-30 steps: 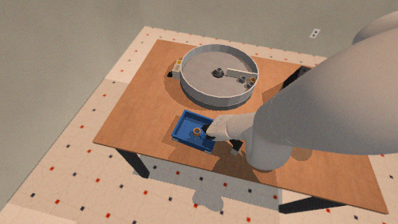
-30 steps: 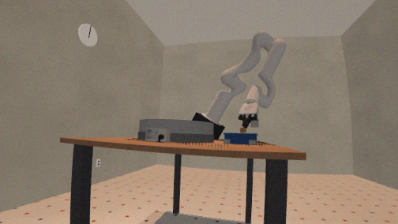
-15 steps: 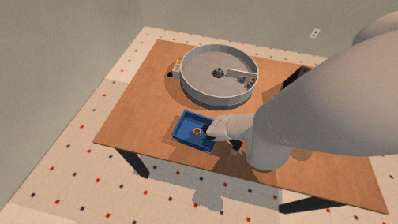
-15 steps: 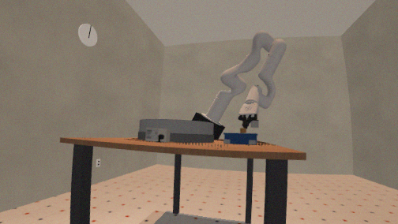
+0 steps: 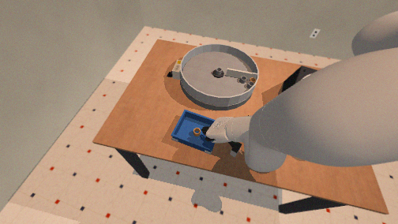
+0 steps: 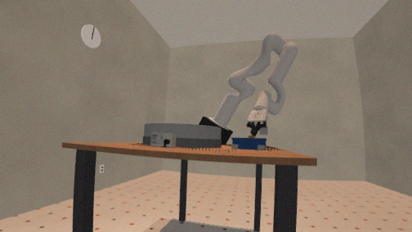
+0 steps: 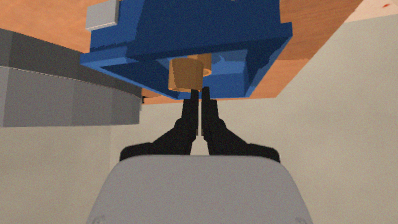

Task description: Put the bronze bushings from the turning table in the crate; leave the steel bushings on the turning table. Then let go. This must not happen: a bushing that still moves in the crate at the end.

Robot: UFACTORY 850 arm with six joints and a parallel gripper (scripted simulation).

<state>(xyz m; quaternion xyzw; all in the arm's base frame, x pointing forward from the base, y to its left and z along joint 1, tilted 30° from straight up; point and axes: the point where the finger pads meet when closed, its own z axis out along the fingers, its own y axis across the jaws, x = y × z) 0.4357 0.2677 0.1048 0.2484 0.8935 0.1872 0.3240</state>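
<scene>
My gripper is now 40 mm short of the blue crate, 20 mm to the left of it and 60 mm above it. From my hand the other things lie so: grey turning table 30 mm ahead, 380 mm to the right, 30 mm below.
</scene>
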